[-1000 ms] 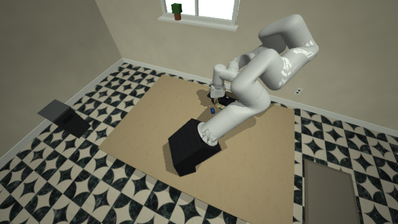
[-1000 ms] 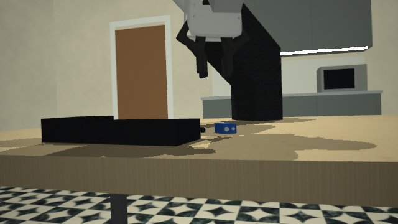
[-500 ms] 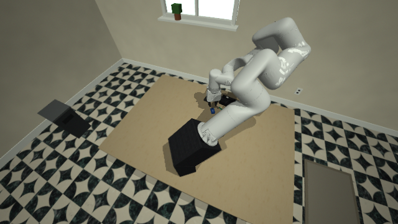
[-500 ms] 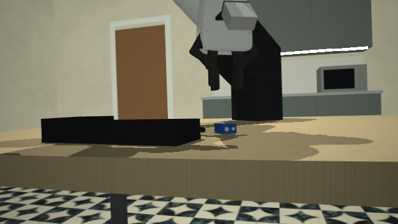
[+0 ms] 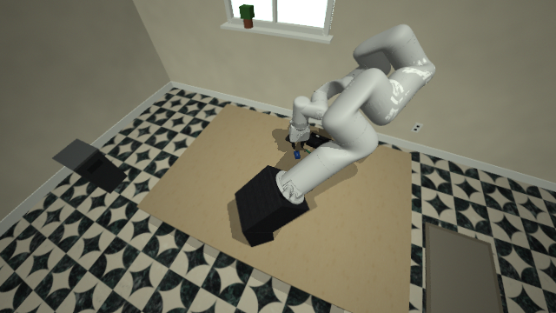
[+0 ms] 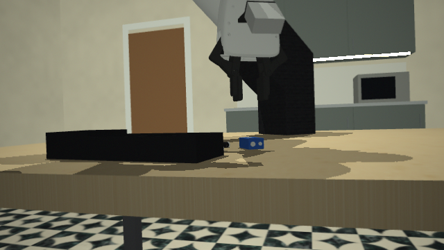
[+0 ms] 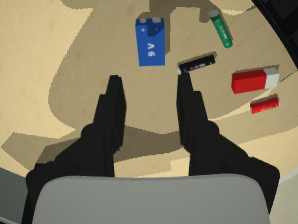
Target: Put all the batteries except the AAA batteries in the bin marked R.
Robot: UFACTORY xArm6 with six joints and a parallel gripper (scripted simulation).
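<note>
Now: hand 9 cm above the blue block battery and 1 cm short of it. The rest, counted from my hand: black battery 9 cm below, 6 cm to the right, 1 cm behind; then red thing 15 cm to the right, 9 cm below, 2 cm ahead; then green cylinder battery 9 cm below, 6 cm to the right, 4 cm ahead.
</note>
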